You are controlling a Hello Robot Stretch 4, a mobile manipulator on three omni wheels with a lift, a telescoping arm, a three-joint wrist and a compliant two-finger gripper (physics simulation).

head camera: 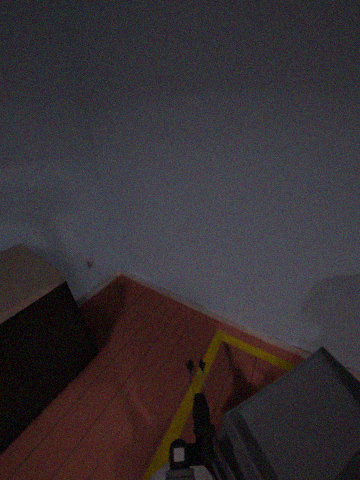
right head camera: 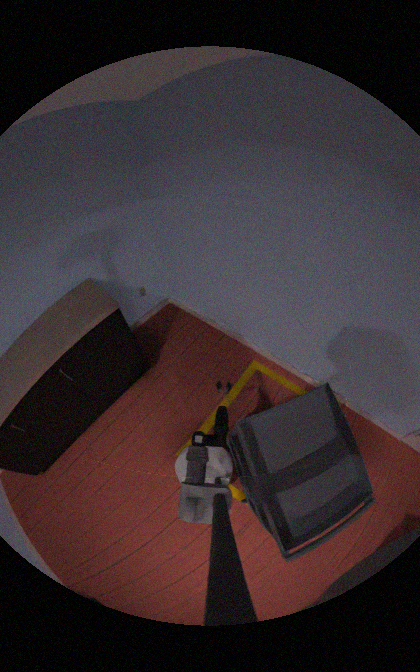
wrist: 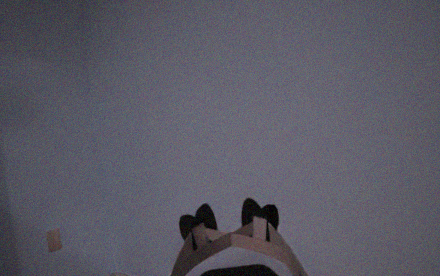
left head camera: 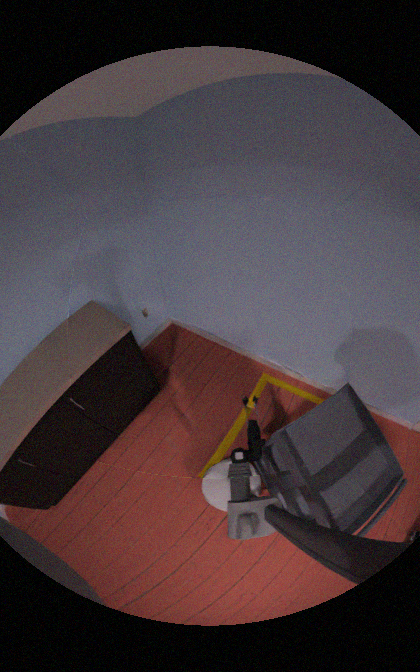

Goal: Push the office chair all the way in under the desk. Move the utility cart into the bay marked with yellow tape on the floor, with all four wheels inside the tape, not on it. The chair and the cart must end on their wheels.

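Frame: origin at the robot's base, x ahead, y left, z up, level; metres.
Where they show: gripper, between the fingertips: point(head camera: 195, 359) point(right head camera: 223, 380) point(wrist: 228, 216).
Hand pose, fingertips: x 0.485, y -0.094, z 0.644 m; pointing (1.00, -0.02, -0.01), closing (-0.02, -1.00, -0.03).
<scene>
Things, the pixels of their top centre, and the offset from my fingertips. "spot": a spot on its surface instead.
- grey utility cart, a spot on its surface: point(right head camera: 295, 440) spot: dx -0.331, dy -0.313, dz +0.122 m
- small wall outlet, centre of its top: point(wrist: 52, 229) point(head camera: 89, 258) point(right head camera: 140, 286) dx +1.104, dy +0.920, dz -0.214 m
The grey utility cart point(head camera: 305, 420) point(left head camera: 345, 425) point(right head camera: 295, 440) appears upright at the right and covers part of the yellow tape bay point(head camera: 175, 427) point(left head camera: 230, 432) point(right head camera: 241, 381). The bay's far corner and left line show beyond and left of the cart. A short piece of tape shows by the cart's left side in the right head view. The wheels are hidden or too dark to place. My gripper point(head camera: 196, 366) point(left head camera: 250, 401) point(right head camera: 224, 386) point(wrist: 228, 216) has its fingertips apart with nothing between them, left of the cart, over or near the left tape line. The office chair does not show clearly.
A dark cabinet with a tan top point(head camera: 30, 280) point(left head camera: 75, 345) point(right head camera: 65, 330) and drawer handles stands at the left by the wall. Blue-grey walls point(head camera: 200, 200) point(left head camera: 225, 250) point(right head camera: 225, 225) meet behind the bay. A small wall outlet point(head camera: 90, 263) point(left head camera: 145, 312) point(right head camera: 142, 291) point(wrist: 54, 240) is near the corner.
</scene>
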